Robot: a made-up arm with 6 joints.
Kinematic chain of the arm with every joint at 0, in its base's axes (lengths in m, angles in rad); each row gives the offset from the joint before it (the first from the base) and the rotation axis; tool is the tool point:
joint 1: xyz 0 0 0.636 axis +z
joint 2: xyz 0.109 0 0 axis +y
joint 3: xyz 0 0 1.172 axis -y
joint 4: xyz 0 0 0.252 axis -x
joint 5: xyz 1.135 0 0 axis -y
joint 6: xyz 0.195 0 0 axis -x
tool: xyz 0 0 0
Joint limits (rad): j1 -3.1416..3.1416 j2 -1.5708..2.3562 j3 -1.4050..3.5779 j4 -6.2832..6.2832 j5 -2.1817..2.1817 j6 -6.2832..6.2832
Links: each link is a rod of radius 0.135 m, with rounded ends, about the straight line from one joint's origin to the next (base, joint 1, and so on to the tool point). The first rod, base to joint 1, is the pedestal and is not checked.
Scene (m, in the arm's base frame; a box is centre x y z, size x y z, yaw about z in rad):
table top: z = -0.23
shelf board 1: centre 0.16 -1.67 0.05 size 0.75 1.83 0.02 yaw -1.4
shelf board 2: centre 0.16 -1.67 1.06 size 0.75 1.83 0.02 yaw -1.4
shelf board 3: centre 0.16 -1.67 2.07 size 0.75 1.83 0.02 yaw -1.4
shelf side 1: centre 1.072 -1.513 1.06 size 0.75 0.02 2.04 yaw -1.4
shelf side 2: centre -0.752 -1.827 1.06 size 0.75 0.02 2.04 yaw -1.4
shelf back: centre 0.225 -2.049 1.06 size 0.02 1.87 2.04 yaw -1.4
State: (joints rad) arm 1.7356 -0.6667 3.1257 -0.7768 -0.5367 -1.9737
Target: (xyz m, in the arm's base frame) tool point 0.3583 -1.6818 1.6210
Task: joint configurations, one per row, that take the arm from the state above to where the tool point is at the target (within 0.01 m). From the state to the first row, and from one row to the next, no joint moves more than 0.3 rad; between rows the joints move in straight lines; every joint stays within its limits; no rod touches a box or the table.
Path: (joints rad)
1: 1.7713 -0.5860 3.2764 -1.0300 -0.7445 -1.9737
2: 1.8069 -0.5052 3.4272 -1.2831 -0.9523 -1.9737
3: 1.8426 -0.4245 3.5779 -1.5363 -1.1601 -1.9737
4: 1.8651 -0.1807 3.5238 -1.2807 -0.9675 -1.9737
5: 1.8876 0.0631 3.4697 -1.0252 -0.7749 -1.9737
6: 1.9100 0.3068 3.4156 -0.7697 -0.5824 -1.9737
7: 1.8799 0.0536 3.1448 -0.7640 -0.5631 -1.9737
8: 1.8497 -0.1996 2.8741 -0.7583 -0.5439 -1.9737
9: 1.8195 -0.4529 2.6033 -0.7525 -0.5247 -1.9737

